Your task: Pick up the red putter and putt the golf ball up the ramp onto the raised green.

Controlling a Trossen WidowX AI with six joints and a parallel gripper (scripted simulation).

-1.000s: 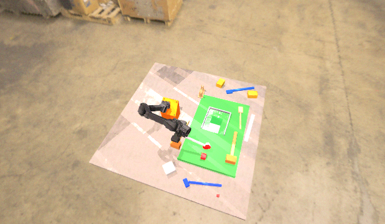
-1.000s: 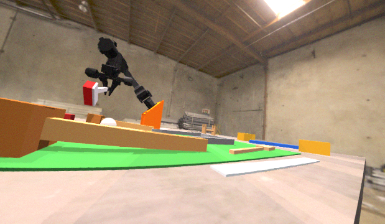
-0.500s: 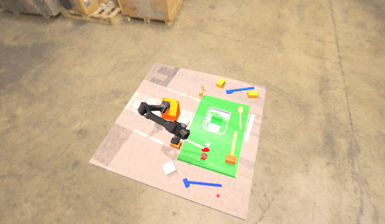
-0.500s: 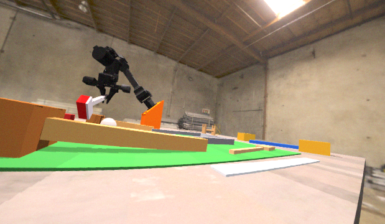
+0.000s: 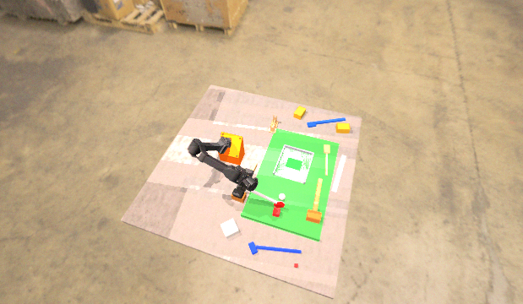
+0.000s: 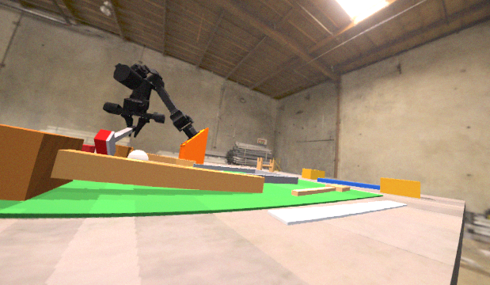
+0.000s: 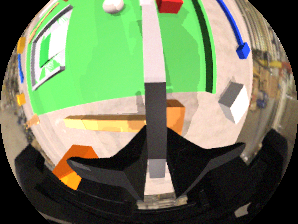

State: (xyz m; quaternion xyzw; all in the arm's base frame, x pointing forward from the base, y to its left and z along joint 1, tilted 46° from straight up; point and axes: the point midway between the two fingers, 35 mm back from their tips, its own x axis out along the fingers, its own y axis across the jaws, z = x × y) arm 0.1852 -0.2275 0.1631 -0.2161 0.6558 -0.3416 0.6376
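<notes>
Right now my gripper tip is 12 cm short of the red putter and 2 cm to the left of it. From my gripper tip the other things lie so: red cube (22 cm ahead, 8 cm to the right, 6 cm below); then white golf ball (23 cm ahead, 6 cm below, 3 cm to the left); then white block (23 cm to the right, 6 cm below, 3 cm behind).
</notes>
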